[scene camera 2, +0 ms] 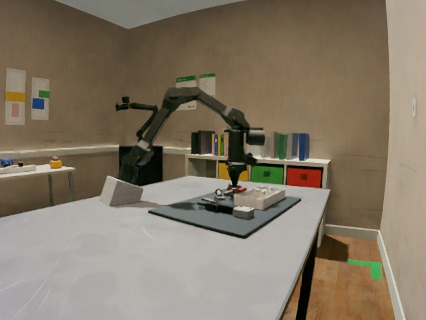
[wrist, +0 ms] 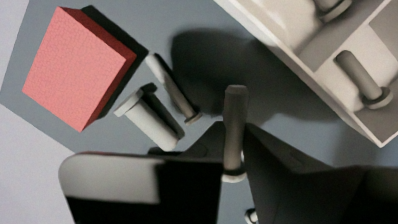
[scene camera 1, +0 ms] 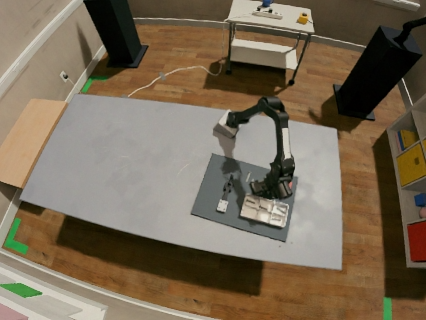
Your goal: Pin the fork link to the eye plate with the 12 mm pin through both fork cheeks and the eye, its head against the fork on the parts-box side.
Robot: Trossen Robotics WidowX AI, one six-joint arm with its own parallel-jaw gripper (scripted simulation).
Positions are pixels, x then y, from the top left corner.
Labels:
parts box: scene camera 2 244,198; wrist; scene camera 1
same spot on parts box: (wrist: 307,46) = (scene camera 1: 258,203)
same spot on mat: (wrist: 203,54) = (scene camera 1: 270,196)

